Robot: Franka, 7 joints.
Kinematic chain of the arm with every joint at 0, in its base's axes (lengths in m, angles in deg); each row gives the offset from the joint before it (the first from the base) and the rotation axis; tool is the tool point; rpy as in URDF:
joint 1: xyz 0 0 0.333 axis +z
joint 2: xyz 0 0 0 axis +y
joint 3: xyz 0 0 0.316 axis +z
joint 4: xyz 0.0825 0 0 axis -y
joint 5: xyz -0.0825 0 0.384 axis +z
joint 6: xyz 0 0 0 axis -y
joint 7: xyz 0.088 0 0 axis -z
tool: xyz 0 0 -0.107 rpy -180 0 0
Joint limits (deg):
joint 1: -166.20..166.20
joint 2: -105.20..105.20
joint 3: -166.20..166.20
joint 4: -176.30..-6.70
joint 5: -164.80..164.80
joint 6: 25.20..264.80
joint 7: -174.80..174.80
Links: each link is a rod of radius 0.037 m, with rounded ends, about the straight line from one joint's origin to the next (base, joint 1, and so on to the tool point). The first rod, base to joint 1, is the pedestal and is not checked.
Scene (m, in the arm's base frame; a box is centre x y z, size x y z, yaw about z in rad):
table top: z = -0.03
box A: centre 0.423 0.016 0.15 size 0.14 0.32 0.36 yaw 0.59
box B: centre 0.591 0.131 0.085 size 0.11 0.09 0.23 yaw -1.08
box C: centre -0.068 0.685 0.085 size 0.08 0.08 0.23 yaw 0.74
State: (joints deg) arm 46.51 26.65 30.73 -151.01 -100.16 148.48 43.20
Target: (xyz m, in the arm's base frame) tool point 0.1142 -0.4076 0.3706
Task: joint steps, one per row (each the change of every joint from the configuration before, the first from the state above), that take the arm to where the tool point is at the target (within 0.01 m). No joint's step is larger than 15 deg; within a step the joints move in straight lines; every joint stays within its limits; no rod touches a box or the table.
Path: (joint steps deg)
1: 1.00 -10.28 -11.93 2.68 -9.90 -5.88 -1.86
2: 1.00 -10.28 -11.94 2.67 -9.89 -5.87 -1.86
3: 1.00 -10.29 -11.93 2.68 -9.90 -5.88 -1.86
4: 1.00 -10.28 -11.94 2.68 -9.89 -5.88 -1.86
5: -14.18 -1.19 -2.71 -1.68 7.13 -1.15 1.24
6: -14.18 -1.19 -2.72 -1.67 7.14 -1.16 1.24
7: -14.18 -1.19 -2.71 -1.67 7.14 -1.16 1.24
8: -14.18 -1.19 -2.72 -1.68 7.14 -1.16 1.24
9: -14.18 -1.19 -2.71 -1.67 7.13 -1.16 1.24
10: -14.18 -1.19 -2.72 -1.68 7.14 -1.16 1.24

